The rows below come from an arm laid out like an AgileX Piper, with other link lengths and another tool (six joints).
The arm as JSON. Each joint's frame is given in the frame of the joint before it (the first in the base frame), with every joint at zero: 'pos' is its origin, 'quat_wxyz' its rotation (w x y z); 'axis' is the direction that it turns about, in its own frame. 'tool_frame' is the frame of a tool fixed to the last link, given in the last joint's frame.
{
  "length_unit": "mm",
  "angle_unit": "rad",
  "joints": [
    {
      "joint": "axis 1",
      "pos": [
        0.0,
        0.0,
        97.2
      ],
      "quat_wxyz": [
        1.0,
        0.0,
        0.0,
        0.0
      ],
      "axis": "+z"
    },
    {
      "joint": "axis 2",
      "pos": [
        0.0,
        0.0,
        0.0
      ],
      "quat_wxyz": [
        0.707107,
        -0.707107,
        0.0,
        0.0
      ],
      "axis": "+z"
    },
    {
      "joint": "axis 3",
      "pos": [
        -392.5,
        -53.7,
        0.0
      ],
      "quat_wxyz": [
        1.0,
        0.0,
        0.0,
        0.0
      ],
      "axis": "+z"
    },
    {
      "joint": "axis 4",
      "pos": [
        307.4,
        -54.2,
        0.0
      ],
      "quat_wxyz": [
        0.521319,
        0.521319,
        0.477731,
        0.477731
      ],
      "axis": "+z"
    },
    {
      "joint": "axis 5",
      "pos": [
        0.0,
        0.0,
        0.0
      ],
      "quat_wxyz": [
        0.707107,
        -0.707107,
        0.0,
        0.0
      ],
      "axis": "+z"
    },
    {
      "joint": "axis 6",
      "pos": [
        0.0,
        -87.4,
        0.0
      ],
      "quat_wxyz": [
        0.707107,
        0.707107,
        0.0,
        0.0
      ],
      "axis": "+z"
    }
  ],
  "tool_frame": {
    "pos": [
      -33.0,
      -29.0,
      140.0
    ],
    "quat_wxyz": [
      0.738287,
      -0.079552,
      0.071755,
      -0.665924
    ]
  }
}
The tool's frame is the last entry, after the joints.
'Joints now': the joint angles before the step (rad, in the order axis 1, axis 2, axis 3, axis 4, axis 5, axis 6). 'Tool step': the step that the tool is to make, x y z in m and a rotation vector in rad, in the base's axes. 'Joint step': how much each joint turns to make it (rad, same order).
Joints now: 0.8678 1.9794 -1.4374 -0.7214 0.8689 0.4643
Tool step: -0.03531 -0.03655 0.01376 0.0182 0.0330 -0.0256
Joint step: 0.0000 -0.1270 0.1398 0.0374 0.0001 0.0110
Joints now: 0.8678 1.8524 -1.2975 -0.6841 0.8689 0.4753
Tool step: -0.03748 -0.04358 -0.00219 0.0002 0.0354 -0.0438
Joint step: -0.0001 -0.1148 0.1582 0.0165 0.0000 0.0433
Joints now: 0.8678 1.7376 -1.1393 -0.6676 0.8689 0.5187
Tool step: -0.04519 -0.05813 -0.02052 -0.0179 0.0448 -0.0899
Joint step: 0.0000 -0.1083 0.1970 0.0000 0.0038 0.1034
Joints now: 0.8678 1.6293 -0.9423 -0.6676 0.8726 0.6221
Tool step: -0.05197 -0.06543 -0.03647 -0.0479 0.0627 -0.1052
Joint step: -0.0001 -0.0826 0.2167 0.0011 0.0000 0.1200
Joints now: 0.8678 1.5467 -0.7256 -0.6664 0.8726 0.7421
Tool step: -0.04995 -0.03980 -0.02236 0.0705 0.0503 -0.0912
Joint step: 0.0000 -0.1085 0.1673 0.0762 -0.0601 0.0715
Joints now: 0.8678 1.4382 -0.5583 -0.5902 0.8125 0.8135
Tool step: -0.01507 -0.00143 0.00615 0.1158 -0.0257 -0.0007
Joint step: -0.0001 -0.0997 0.0565 0.0387 -0.0725 0.0019
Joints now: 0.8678 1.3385 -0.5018 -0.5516 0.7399 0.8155
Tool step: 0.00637 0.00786 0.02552 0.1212 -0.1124 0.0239
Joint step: -0.0001 -0.0950 0.0207 -0.0679 -0.0831 0.0608
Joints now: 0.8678 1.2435 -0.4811 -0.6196 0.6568 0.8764
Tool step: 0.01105 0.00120 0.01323 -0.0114 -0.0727 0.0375
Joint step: -0.0001 -0.0137 0.0013 -0.1036 -0.0144 0.0389
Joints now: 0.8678 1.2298 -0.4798 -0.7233 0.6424 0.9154
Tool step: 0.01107 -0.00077 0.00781 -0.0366 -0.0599 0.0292
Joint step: -0.0021 0.0073 0.0033 -0.1116 -0.0024 0.0472
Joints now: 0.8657 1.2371 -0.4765 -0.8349 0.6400 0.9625
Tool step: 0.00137 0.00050 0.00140 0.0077 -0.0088 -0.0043
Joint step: 0.0000 0.0000 0.0000 -0.0143 -0.0045 0.0195
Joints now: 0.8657 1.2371 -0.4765 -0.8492 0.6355 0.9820
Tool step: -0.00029 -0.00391 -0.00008 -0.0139 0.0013 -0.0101
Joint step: -0.0001 0.0000 0.0000 0.0001 0.0172 -0.0002
